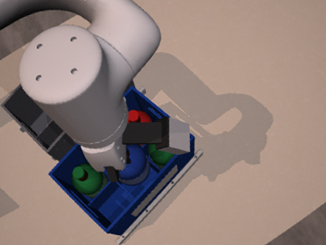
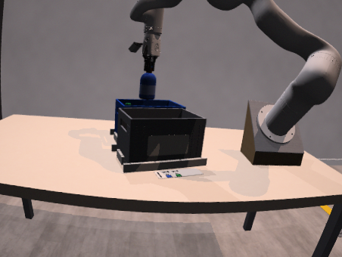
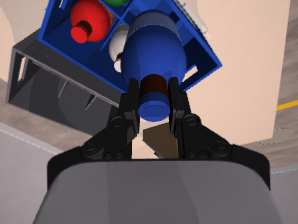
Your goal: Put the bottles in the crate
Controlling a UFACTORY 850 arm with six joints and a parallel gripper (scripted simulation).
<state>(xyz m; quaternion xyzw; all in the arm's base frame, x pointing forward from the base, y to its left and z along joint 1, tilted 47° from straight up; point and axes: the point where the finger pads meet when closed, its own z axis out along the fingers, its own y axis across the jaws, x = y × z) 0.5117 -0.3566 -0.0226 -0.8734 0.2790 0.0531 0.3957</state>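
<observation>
Now: hand 70 mm above the blue-label bottle. Round my hand: white bottle (250 mm below, 90 mm to the left, 20 mm behind); blue crate (250 mm below, 40 mm to the left, 10 mm behind); green-label bottle (250 mm below, 80 mm ahead, 20 mm to the left).
</observation>
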